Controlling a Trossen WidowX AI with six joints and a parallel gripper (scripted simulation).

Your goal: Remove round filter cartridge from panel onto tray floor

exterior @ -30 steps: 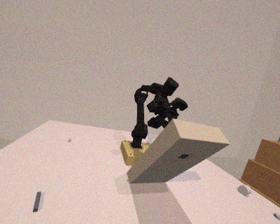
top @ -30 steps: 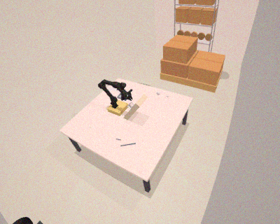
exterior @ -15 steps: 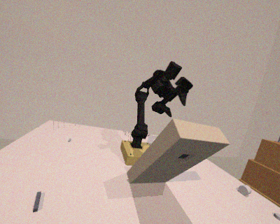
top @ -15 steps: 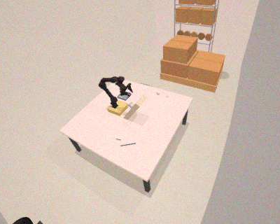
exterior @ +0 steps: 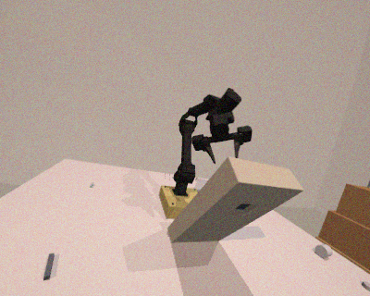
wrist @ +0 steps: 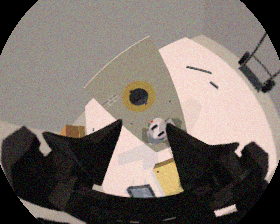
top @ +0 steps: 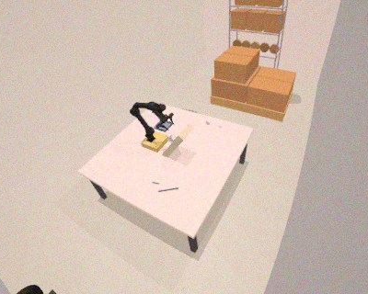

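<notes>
Now: gripper tip 10 cm above the grey round filter cartridge. From my gripper tip the other things lie so: grey tray 35 cm behind, 27 cm to the left, 29 cm below; dark bar 6 cm ahead, 39 cm to the right, 29 cm below; beige service panel 4 cm ahead, 13 cm below.
</notes>
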